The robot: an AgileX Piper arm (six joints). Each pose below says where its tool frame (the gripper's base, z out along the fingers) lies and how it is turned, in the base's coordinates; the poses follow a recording.
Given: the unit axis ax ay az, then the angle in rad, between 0 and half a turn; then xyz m.
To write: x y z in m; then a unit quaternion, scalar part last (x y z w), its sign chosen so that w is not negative. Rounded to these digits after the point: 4 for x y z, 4 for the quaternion.
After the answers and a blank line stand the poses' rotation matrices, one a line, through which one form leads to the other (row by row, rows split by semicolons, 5 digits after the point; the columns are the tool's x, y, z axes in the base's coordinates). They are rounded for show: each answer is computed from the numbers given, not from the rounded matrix.
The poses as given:
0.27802 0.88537 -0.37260 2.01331 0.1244 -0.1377 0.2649
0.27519 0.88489 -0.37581 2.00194 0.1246 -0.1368 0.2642
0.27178 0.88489 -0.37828 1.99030 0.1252 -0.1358 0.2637
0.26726 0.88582 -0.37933 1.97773 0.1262 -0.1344 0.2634
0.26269 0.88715 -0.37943 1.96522 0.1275 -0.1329 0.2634
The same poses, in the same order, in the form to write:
0.1244 -0.1377 0.2649 0.2349 0.7482 -0.3149 0.5347
0.1246 -0.1368 0.2642 0.2317 0.7451 -0.3164 0.5395
0.1252 -0.1358 0.2637 0.2280 0.7423 -0.3173 0.5444
0.1262 -0.1344 0.2634 0.2233 0.7400 -0.3169 0.5496
0.1275 -0.1329 0.2634 0.2185 0.7381 -0.3157 0.5549

-0.31782 0.68826 0.65214; 0.01484 0.69133 -0.72239; -0.94804 -0.21991 -0.22993
-0.31053 0.68670 0.65728; 0.00386 0.69236 -0.72154; -0.95056 -0.22152 -0.21765
-0.30336 0.68394 0.66348; -0.00703 0.69467 -0.71930; -0.95285 -0.22287 -0.20593
-0.29610 0.67880 0.67198; -0.01791 0.69946 -0.71445; -0.95499 -0.22358 -0.19495
-0.28875 0.67289 0.68106; -0.02770 0.70519 -0.70848; -0.95700 -0.22344 -0.18499

